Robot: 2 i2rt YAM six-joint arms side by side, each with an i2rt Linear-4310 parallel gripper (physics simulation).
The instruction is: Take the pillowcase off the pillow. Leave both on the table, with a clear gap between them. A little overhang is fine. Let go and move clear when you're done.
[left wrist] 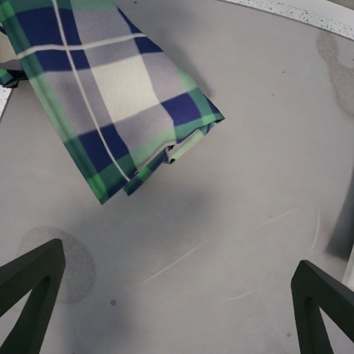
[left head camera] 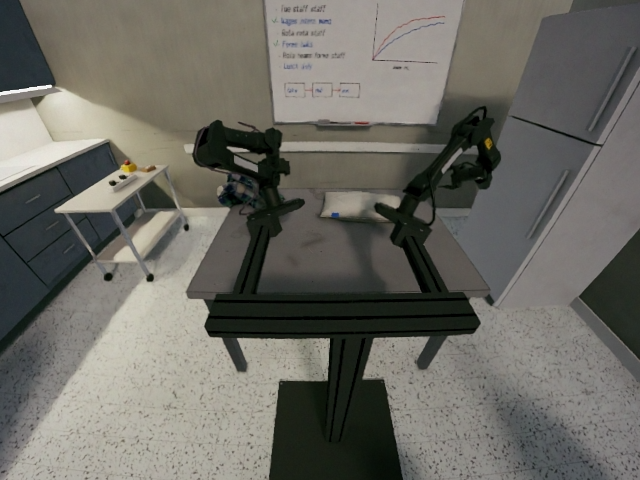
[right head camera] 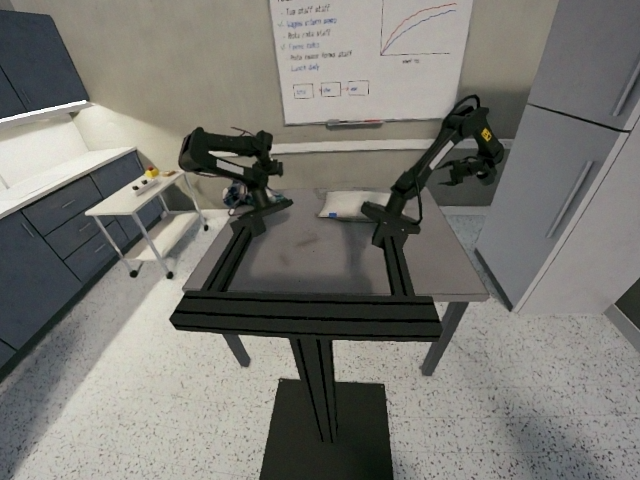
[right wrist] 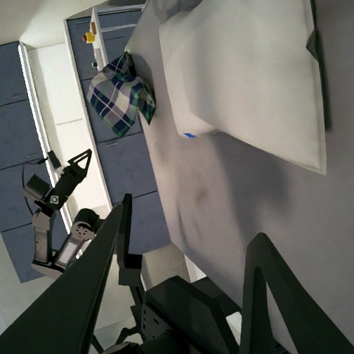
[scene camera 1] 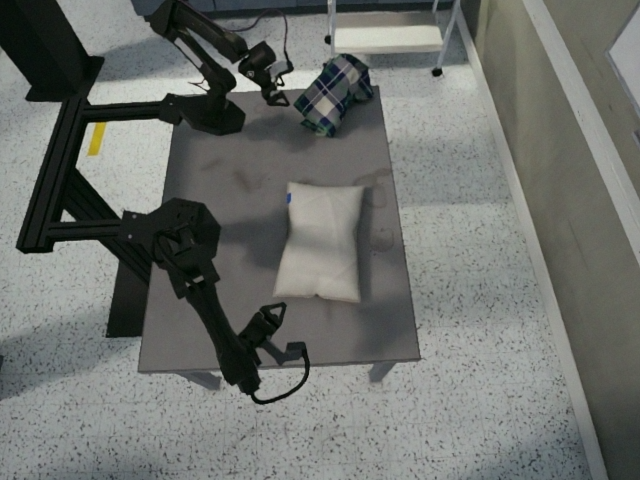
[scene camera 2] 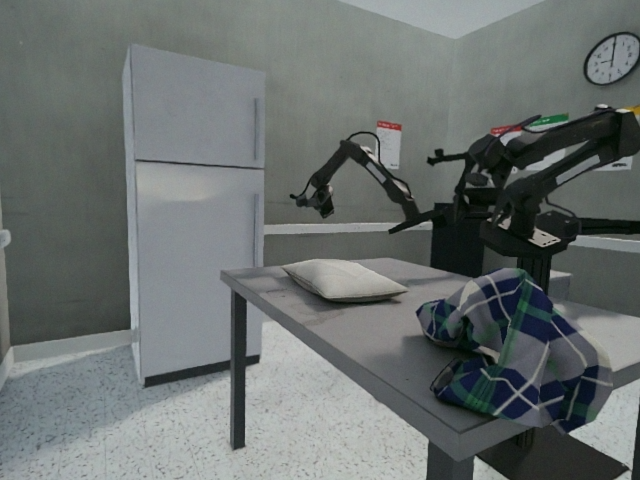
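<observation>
The bare white pillow [left head camera: 346, 205] [right head camera: 343, 205] [scene camera 1: 323, 242] [scene camera 2: 346, 281] [right wrist: 240, 75] lies flat on the table. The green-and-blue plaid pillowcase [left head camera: 238, 191] [scene camera 1: 333, 95] [scene camera 2: 527, 341] [left wrist: 120, 95] [right wrist: 117, 97] lies crumpled at the table's far left corner in the left head camera, partly over the end edge. A wide stretch of table separates the two. My left gripper [left wrist: 180, 264] is open and empty above the table, apart from the pillowcase. My right gripper [right wrist: 190, 226] is open and empty, raised off the pillow's end away from the pillowcase.
The grey table [scene camera 1: 268, 165] [scene camera 2: 361, 341] carries both cloth things. A white cart [left head camera: 93, 198] [scene camera 1: 387, 38] stands on the floor beyond the pillowcase's end. A fridge [left head camera: 558, 139] [scene camera 2: 196, 217] stands past the other end. A wall with a whiteboard [left head camera: 408, 98] is behind the table.
</observation>
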